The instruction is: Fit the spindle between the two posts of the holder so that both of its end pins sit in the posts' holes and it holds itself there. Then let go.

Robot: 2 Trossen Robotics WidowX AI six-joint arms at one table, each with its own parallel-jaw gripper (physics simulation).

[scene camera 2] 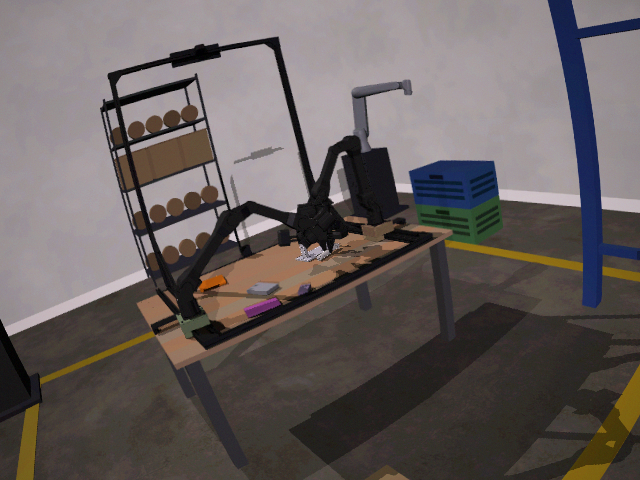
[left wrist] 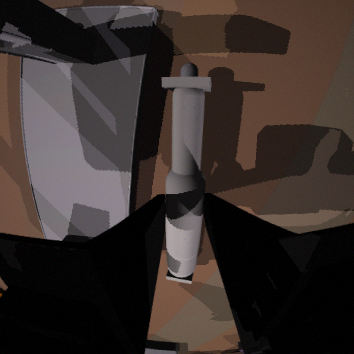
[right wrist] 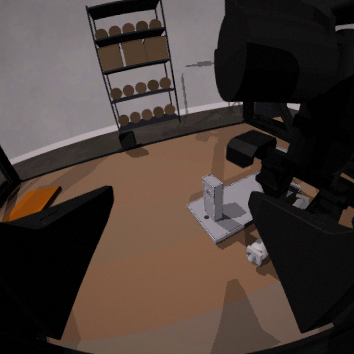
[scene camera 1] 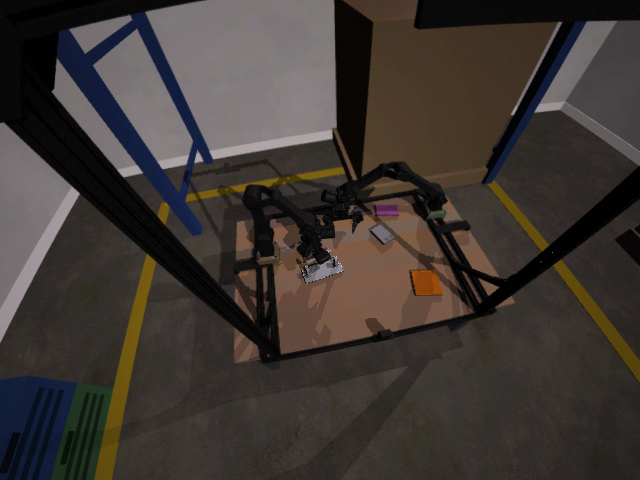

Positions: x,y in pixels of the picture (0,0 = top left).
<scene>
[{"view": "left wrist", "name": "left gripper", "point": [183,200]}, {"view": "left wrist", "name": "grey spindle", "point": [184,184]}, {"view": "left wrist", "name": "holder plate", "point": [80,122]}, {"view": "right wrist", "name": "left gripper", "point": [281,225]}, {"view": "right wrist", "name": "right gripper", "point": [182,195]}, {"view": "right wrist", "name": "holder plate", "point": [235,213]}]
</scene>
